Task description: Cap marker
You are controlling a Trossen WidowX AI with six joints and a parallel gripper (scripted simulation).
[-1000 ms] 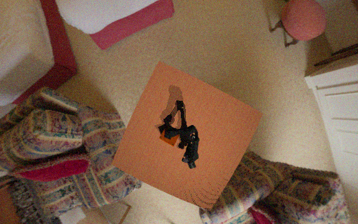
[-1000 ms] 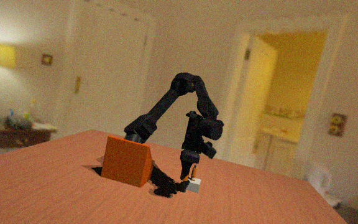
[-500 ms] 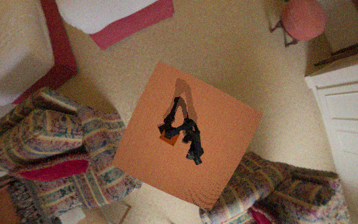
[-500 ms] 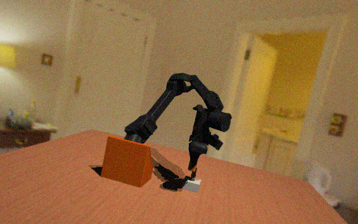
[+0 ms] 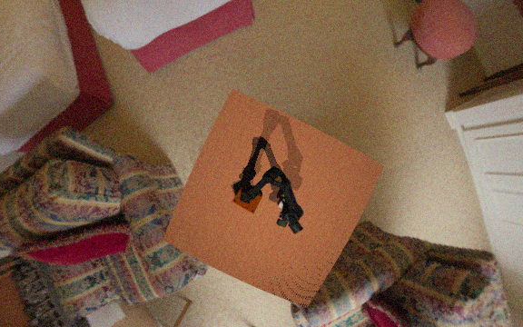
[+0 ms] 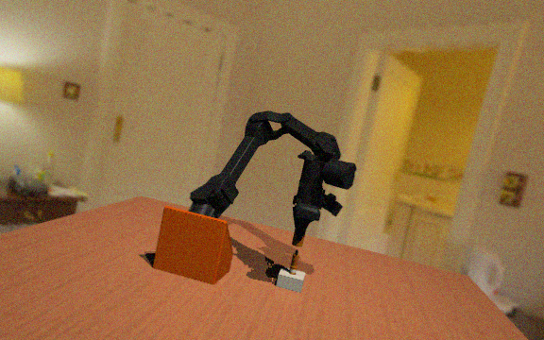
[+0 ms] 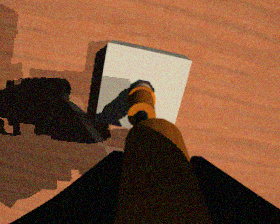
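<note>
Right now my gripper tip is 11 cm above the grey holder block and 1 cm to the right of it. The rest, counted from my gripper tip: orange cap 1 cm above.
</note>
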